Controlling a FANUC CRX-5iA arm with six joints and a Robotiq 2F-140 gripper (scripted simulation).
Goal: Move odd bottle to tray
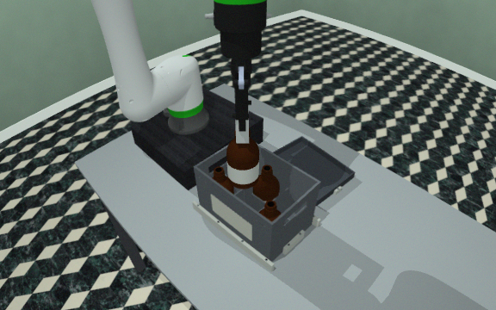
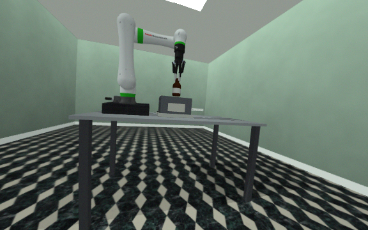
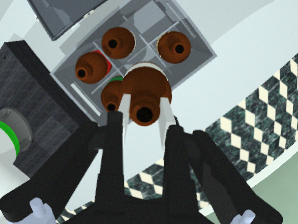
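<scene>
Now: the brown bottle 9 cm below my hand. From my hand the other things lie so: glass bottle 26 cm below, 10 cm behind, 7 cm to the left; then crate 27 cm below, 4 cm to the left, 1 cm behind; then dark grey tray 34 cm below, 30 cm to the left, 6 cm behind.
</scene>
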